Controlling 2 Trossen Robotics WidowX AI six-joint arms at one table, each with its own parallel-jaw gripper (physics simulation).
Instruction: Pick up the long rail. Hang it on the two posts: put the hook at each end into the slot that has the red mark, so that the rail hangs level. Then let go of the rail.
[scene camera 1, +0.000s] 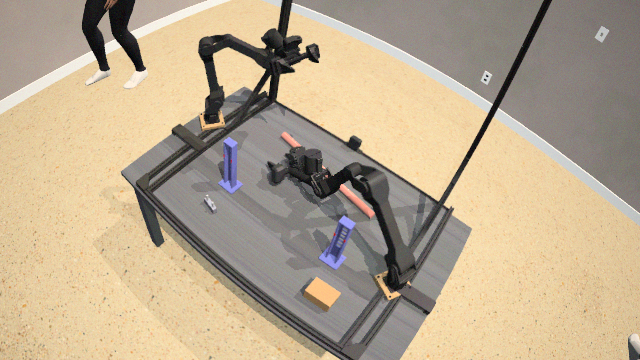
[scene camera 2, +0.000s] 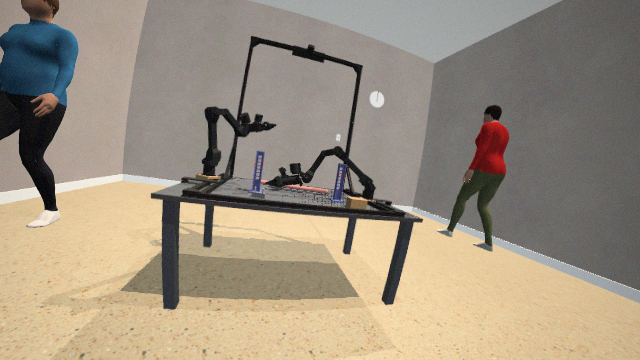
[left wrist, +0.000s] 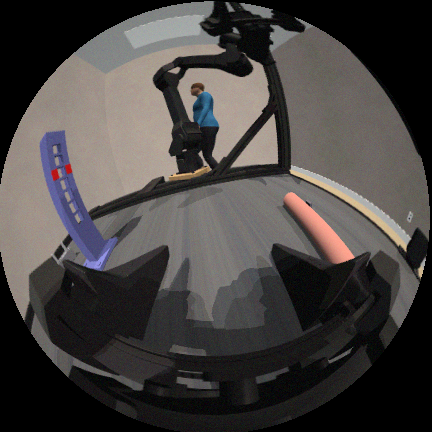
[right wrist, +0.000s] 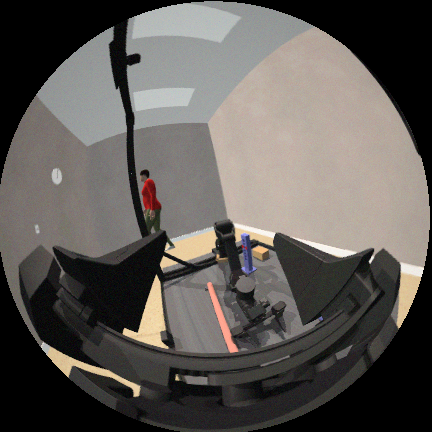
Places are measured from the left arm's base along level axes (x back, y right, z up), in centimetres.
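Pixels of known places: left gripper, fingertip midpoint: (scene camera 1: 276, 158) (scene camera 2: 266, 183) (left wrist: 221, 250) (right wrist: 272, 340); right gripper, fingertip midpoint: (scene camera 1: 306, 66) (scene camera 2: 273, 125) (right wrist: 221, 237); left arm's base at its link origin: (scene camera 1: 394, 282) (scene camera 2: 367, 198) (right wrist: 223, 255); right arm's base at its link origin: (scene camera 1: 211, 118) (scene camera 2: 208, 175) (left wrist: 188, 170).
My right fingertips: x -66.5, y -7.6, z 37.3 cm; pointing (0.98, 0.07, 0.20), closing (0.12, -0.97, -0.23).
For each thing: its top centre in the pictures, then the offset to it from my right fingertips.
- long salmon rail at its top centre: (scene camera 1: 327, 169) (right wrist: 219, 320) (scene camera 2: 292, 184) dz -37.1, dx +16.0, dy +7.4 cm
- left blue post at its top centre: (scene camera 1: 230, 142) (scene camera 2: 260, 151) dz -18.4, dx +10.3, dy -28.5 cm
- right blue post at its top centre: (scene camera 1: 347, 222) (right wrist: 244, 234) (scene camera 2: 342, 163) dz -18.4, dx +49.5, dy -6.6 cm
- orange-tan box at its top centre: (scene camera 1: 323, 291) (scene camera 2: 357, 198) (right wrist: 260, 249) dz -34.7, dx +61.2, dy -16.4 cm
- small grey part at its top centre: (left wrist: 55, 247) (scene camera 1: 209, 199) (scene camera 2: 259, 187) dz -35.0, dx +17.8, dy -38.3 cm
The long salmon rail (scene camera 1: 357, 201) (scene camera 2: 310, 188) (left wrist: 320, 227) (right wrist: 220, 317) lies on the table behind the posts; the left arm hides part of it in scene camera 1. I cannot make out its hooks. The left blue post (scene camera 1: 230, 162) (scene camera 2: 258, 172) (left wrist: 82, 235) and the right blue post (scene camera 1: 342, 235) (scene camera 2: 339, 182) (right wrist: 246, 252) stand upright, with red marks beside a slot. My left gripper (scene camera 1: 278, 157) (scene camera 2: 270, 183) (left wrist: 221, 250) is open and empty, low over the table between rail and left post. My right gripper (scene camera 1: 306, 61) (scene camera 2: 274, 125) is open and empty, high above the table's back left.
An orange-tan box (scene camera 1: 322, 294) (scene camera 2: 356, 202) (right wrist: 260, 253) lies in front of the right post. A small grey part (scene camera 1: 210, 204) lies in front of the left post. A small black block (scene camera 1: 354, 142) is at the back edge. Black frame bars run along the table edges.
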